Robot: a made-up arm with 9 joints. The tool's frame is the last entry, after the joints. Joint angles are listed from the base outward.
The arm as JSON. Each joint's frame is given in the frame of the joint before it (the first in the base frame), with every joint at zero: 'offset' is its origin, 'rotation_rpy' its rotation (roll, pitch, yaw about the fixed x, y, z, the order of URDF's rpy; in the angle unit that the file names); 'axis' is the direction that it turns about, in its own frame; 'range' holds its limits. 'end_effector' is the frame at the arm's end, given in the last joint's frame.
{
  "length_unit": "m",
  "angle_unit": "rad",
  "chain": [
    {
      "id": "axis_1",
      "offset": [
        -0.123,
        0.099,
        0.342
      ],
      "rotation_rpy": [
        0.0,
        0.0,
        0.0
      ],
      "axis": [
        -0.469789,
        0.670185,
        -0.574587
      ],
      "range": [
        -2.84,
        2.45
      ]
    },
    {
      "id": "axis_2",
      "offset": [
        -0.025,
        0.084,
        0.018
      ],
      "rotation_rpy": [
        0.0,
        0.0,
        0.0
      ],
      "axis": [
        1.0,
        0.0,
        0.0
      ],
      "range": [
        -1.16,
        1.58
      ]
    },
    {
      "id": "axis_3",
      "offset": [
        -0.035,
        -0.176,
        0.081
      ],
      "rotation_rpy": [
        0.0,
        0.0,
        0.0
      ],
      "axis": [
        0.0,
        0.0,
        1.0
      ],
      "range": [
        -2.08,
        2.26
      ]
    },
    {
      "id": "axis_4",
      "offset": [
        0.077,
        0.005,
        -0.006
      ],
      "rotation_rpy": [
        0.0,
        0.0,
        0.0
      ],
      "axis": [
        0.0,
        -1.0,
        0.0
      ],
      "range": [
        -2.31,
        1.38
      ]
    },
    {
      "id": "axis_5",
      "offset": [
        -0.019,
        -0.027,
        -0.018
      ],
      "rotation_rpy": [
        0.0,
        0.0,
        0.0
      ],
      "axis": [
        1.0,
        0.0,
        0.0
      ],
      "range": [
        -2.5,
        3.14
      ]
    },
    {
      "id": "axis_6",
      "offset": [
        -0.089,
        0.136,
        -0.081
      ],
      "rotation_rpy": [
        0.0,
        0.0,
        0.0
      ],
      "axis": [
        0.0,
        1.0,
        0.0
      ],
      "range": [
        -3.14,
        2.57
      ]
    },
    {
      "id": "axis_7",
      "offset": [
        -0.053,
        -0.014,
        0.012
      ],
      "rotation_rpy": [
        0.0,
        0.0,
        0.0
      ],
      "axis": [
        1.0,
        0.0,
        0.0
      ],
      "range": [
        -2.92,
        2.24
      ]
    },
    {
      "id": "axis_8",
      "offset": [
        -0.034,
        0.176,
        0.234
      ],
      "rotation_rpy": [
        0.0,
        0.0,
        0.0
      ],
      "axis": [
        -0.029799,
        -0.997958,
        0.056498
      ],
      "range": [
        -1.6,
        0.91
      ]
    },
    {
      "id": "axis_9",
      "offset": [
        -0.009,
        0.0,
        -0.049
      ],
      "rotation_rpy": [
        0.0,
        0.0,
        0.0
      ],
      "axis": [
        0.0,
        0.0,
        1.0
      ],
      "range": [
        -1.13,
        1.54
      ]
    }
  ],
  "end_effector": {
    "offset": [
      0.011,
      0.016,
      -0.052
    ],
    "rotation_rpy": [
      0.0,
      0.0,
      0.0
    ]
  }
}
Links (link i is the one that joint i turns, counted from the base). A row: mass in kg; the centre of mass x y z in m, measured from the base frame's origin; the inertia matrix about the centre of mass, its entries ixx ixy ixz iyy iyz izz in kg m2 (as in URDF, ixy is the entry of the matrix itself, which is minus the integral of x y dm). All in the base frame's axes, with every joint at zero. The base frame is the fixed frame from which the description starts. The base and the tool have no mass.
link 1: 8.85; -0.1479 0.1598 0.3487; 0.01 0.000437 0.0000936 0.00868 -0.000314 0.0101
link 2: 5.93; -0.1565 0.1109 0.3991; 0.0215 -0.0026 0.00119 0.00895 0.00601 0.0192
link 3: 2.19; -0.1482 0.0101 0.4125; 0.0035 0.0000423 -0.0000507 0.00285 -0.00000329 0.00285
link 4: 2.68; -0.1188 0.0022 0.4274; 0.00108 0 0 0.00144 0 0.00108
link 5: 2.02; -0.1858 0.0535 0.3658; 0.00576 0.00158 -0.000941 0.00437 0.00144 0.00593
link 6: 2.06; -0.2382 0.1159 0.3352; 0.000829 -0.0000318 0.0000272 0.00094 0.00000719 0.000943
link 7: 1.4; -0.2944 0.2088 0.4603; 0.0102 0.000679 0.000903 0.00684 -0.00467 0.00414
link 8: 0.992; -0.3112 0.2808 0.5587; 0.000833 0 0.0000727 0.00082 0 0.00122
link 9: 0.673; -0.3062 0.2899 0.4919; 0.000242 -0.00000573 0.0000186 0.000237 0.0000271 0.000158
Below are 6 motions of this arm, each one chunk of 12 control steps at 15 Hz.
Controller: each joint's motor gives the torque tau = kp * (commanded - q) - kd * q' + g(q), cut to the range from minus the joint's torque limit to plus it. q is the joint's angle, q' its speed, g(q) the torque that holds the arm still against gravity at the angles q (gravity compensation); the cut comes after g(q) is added. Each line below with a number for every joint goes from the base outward.
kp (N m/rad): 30 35 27 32 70 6.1 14 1.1 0.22
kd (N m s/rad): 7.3 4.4 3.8 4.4 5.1 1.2 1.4 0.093 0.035
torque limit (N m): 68 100 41 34 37 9.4 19 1.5 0.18
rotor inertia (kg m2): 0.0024 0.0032 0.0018 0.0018 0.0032 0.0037 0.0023 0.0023 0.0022
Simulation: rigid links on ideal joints. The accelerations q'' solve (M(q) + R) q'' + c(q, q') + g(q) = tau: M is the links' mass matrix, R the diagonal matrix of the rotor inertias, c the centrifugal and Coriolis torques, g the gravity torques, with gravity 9.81 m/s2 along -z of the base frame. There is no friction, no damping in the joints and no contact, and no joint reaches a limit. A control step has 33 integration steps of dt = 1/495 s. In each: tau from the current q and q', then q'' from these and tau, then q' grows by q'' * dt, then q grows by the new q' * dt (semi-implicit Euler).
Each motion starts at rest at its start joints. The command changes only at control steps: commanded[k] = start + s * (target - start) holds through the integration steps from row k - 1 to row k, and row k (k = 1, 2, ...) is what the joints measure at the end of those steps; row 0 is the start. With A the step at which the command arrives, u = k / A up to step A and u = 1 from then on. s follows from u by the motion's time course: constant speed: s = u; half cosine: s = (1 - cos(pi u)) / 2; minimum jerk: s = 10 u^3 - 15 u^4 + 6 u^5; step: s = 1 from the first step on.
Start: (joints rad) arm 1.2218 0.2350 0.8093 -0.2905 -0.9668 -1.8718 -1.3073 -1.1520 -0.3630
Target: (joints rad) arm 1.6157 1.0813 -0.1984 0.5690 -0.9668 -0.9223 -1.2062 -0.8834 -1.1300
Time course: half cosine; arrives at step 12
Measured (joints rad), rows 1 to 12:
1: 1.2242 0.2364 0.8038 -0.2875 -0.9675 -1.8670 -1.3051 -1.1471 -0.3650
2: 1.2332 0.2433 0.7830 -0.2760 -0.9697 -1.8473 -1.2972 -1.1295 -0.3753
3: 1.2511 0.2616 0.7409 -0.2513 -0.9738 -1.8042 -1.2825 -1.0978 -0.4017
4: 1.2782 0.2962 0.6755 -0.2101 -0.9794 -1.7352 -1.2625 -1.0580 -0.4490
5: 1.3134 0.3506 0.5879 -0.1511 -0.9855 -1.6432 -1.2400 -1.0192 -0.5171
6: 1.3549 0.4262 0.4820 -0.0754 -0.9903 -1.5353 -1.2182 -0.9902 -0.6019
7: 1.3999 0.5224 0.3640 0.0136 -0.9916 -1.4202 -1.1989 -0.9765 -0.6969
8: 1.4441 0.6359 0.2421 0.1107 -0.9886 -1.3061 -1.1822 -0.9796 -0.7948
9: 1.4825 0.7604 0.1255 0.2102 -0.9818 -1.2001 -1.1686 -0.9974 -0.8887
10: 1.5111 0.8861 0.0235 0.3067 -0.9728 -1.1090 -1.1591 -1.0254 -0.9722
11: 1.5277 1.0016 -0.0561 0.3949 -0.9624 -1.0395 -1.1557 -1.0562 -1.0400
12: 1.5325 1.0954 -0.1073 0.4688 -0.9518 -0.9964 -1.1589 -1.0827 -1.0875

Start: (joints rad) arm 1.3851 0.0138 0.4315 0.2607 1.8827 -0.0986 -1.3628 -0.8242 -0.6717
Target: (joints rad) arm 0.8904 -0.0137 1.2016 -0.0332 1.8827 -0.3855 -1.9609 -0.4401 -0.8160
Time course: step
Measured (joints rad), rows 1 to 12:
1: 1.2855 -0.0075 0.7050 0.1468 1.8797 -0.2033 -1.6193 -0.7456 -0.6776
2: 1.2031 -0.0239 0.9006 0.0508 1.9004 -0.2901 -1.7806 -0.5980 -0.7118
3: 1.1431 -0.0349 1.0162 -0.0027 1.9043 -0.3447 -1.8560 -0.4625 -0.7572
4: 1.0945 -0.0424 1.0840 -0.0292 1.8970 -0.3799 -1.9037 -0.3878 -0.7938
5: 1.0526 -0.0462 1.1243 -0.0404 1.8860 -0.4022 -1.9410 -0.3721 -0.8135
6: 1.0160 -0.0462 1.1493 -0.0432 1.8759 -0.4139 -1.9703 -0.3899 -0.8183
7: 0.9841 -0.0420 1.1659 -0.0412 1.8693 -0.4166 -1.9898 -0.4159 -0.8144
8: 0.9570 -0.0345 1.1778 -0.0367 1.8668 -0.4119 -1.9989 -0.4359 -0.8080
9: 0.9344 -0.0245 1.1871 -0.0313 1.8677 -0.4019 -1.9988 -0.4470 -0.8033
10: 0.9161 -0.0138 1.1948 -0.0259 1.8710 -0.3884 -1.9921 -0.4521 -0.8019
11: 0.9017 -0.0037 1.2013 -0.0210 1.8752 -0.3734 -1.9819 -0.4556 -0.8037
12: 0.8906 0.0049 1.2066 -0.0171 1.8792 -0.3584 -1.9711 -0.4596 -0.8076

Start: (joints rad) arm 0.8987 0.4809 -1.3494 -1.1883 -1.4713 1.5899 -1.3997 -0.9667 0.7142
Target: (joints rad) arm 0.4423 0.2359 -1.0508 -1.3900 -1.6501 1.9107 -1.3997 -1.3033 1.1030
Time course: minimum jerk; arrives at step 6
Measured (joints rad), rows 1 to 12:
1: 0.8964 0.4787 -1.3491 -1.1903 -1.4730 1.5959 -1.3999 -0.9706 0.7160
2: 0.8825 0.4652 -1.3457 -1.2020 -1.4829 1.6296 -1.4009 -0.9957 0.7288
3: 0.8489 0.4310 -1.3314 -1.2296 -1.5057 1.7004 -1.4044 -1.0589 0.7675
4: 0.7970 0.3764 -1.2988 -1.2695 -1.5401 1.7868 -1.4122 -1.1543 0.8378
5: 0.7369 0.3133 -1.2468 -1.3109 -1.5798 1.8506 -1.4180 -1.2563 0.9264
6: 0.6797 0.2585 -1.1832 -1.3439 -1.6168 1.8706 -1.4124 -1.3469 1.0098
7: 0.6279 0.2211 -1.1211 -1.3665 -1.6462 1.8619 -1.3977 -1.4239 1.0725
8: 0.5808 0.2030 -1.0692 -1.3803 -1.6665 1.8469 -1.3824 -1.4797 1.1130
9: 0.5384 0.2017 -1.0312 -1.3879 -1.6780 1.8369 -1.3718 -1.5023 1.1359
10: 0.5013 0.2124 -1.0074 -1.3912 -1.6823 1.8346 -1.3673 -1.4881 1.1453
11: 0.4702 0.2294 -0.9959 -1.3920 -1.6815 1.8389 -1.3683 -1.4454 1.1445
12: 0.4459 0.2472 -0.9939 -1.3917 -1.6775 1.8475 -1.3734 -1.3894 1.1366

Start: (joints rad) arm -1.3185 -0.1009 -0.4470 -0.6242 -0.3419 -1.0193 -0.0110 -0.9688 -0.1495
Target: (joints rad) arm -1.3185 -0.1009 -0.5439 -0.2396 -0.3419 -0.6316 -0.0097 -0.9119 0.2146
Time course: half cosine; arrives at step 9
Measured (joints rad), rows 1 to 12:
1: -1.3185 -0.1012 -0.4470 -0.6213 -0.3418 -1.0157 -0.0091 -0.9702 -0.1478
2: -1.3185 -0.1017 -0.4474 -0.6100 -0.3417 -1.0026 -0.0030 -0.9752 -0.1396
3: -1.3188 -0.1019 -0.4496 -0.5867 -0.3415 -0.9767 0.0065 -0.9841 -0.1199
4: -1.3197 -0.1011 -0.4545 -0.5505 -0.3412 -0.9386 0.0167 -0.9941 -0.0861
5: -1.3211 -0.0993 -0.4629 -0.5027 -0.3409 -0.8916 0.0246 -1.0005 -0.0390
6: -1.3227 -0.0970 -0.4750 -0.4473 -0.3408 -0.8406 0.0272 -0.9986 0.0172
7: -1.3240 -0.0948 -0.4902 -0.3895 -0.3411 -0.7914 0.0229 -0.9859 0.0762
8: -1.3246 -0.0936 -0.5075 -0.3355 -0.3420 -0.7491 0.0114 -0.9623 0.1300
9: -1.3241 -0.0939 -0.5252 -0.2917 -0.3434 -0.7179 -0.0062 -0.9303 0.1714
10: -1.3224 -0.0959 -0.5411 -0.2604 -0.3449 -0.6978 -0.0257 -0.8959 0.1964
11: -1.3197 -0.0996 -0.5535 -0.2396 -0.3462 -0.6849 -0.0419 -0.8669 0.2070
12: -1.3168 -0.1039 -0.5614 -0.2269 -0.3469 -0.6763 -0.0517 -0.8486 0.2083

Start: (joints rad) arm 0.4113 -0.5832 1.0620 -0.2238 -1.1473 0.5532 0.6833 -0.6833 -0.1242
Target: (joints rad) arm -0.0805 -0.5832 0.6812 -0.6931 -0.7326 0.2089 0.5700 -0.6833 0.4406
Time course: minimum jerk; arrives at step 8
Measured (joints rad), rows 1 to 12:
1: 0.4096 -0.5833 1.0603 -0.2260 -1.1440 0.5525 0.6817 -0.6800 -0.1232
2: 0.3988 -0.5840 1.0491 -0.2402 -1.1238 0.5473 0.6723 -0.6617 -0.1157
3: 0.3705 -0.5852 1.0189 -0.2779 -1.0757 0.5317 0.6520 -0.6277 -0.0909
4: 0.3217 -0.5867 0.9674 -0.3429 -1.0012 0.5011 0.6239 -0.5942 -0.0389
5: 0.2568 -0.5891 0.9013 -0.4276 -0.9136 0.4551 0.5952 -0.5831 0.0423
6: 0.1867 -0.5924 0.8319 -0.5154 -0.8308 0.3994 0.5750 -0.6090 0.1449
7: 0.1245 -0.5961 0.7706 -0.5890 -0.7695 0.3449 0.5704 -0.6701 0.2525
8: 0.0783 -0.5985 0.7261 -0.6393 -0.7364 0.3017 0.5814 -0.7438 0.3470
9: 0.0464 -0.5984 0.6991 -0.6699 -0.7233 0.2722 0.5971 -0.7964 0.4170
10: 0.0230 -0.5963 0.6846 -0.6873 -0.7200 0.2528 0.6077 -0.8118 0.4602
11: 0.0042 -0.5934 0.6779 -0.6959 -0.7210 0.2395 0.6096 -0.7958 0.4801
12: -0.0123 -0.5904 0.6760 -0.6988 -0.7240 0.2297 0.6035 -0.7633 0.4831

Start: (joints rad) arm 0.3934 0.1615 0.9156 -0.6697 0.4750 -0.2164 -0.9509 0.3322 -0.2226
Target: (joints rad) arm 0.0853 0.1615 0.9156 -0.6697 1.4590 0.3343 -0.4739 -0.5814 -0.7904
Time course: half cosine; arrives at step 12
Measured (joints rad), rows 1 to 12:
1: 0.3908 0.1612 0.9159 -0.6680 0.4825 -0.2177 -0.9541 0.3292 -0.2236
2: 0.3818 0.1603 0.9174 -0.6629 0.5090 -0.2201 -0.9611 0.3142 -0.2289
3: 0.3649 0.1592 0.9204 -0.6557 0.5598 -0.2197 -0.9645 0.2767 -0.2428
4: 0.3409 0.1579 0.9249 -0.6483 0.6358 -0.2117 -0.9566 0.2105 -0.2684
5: 0.3119 0.1555 0.9306 -0.6431 0.7349 -0.1917 -0.9314 0.1151 -0.3063
6: 0.2806 0.1509 0.9370 -0.6412 0.8524 -0.1572 -0.8864 -0.0085 -0.3550
7: 0.2500 0.1442 0.9423 -0.6427 0.9814 -0.1081 -0.8227 -0.1589 -0.4106
8: 0.2228 0.1369 0.9433 -0.6472 1.1130 -0.0470 -0.7451 -0.3298 -0.4683
9: 0.2013 0.1316 0.9375 -0.6551 1.2373 0.0235 -0.6605 -0.5061 -0.5241
10: 0.1868 0.1306 0.9253 -0.6666 1.3447 0.1015 -0.5751 -0.6673 -0.5757
11: 0.1792 0.1363 0.9092 -0.6802 1.4269 0.1845 -0.4944 -0.7951 -0.6224
12: 0.1766 0.1503 0.8920 -0.6933 1.4777 0.2670 -0.4232 -0.8778 -0.6642

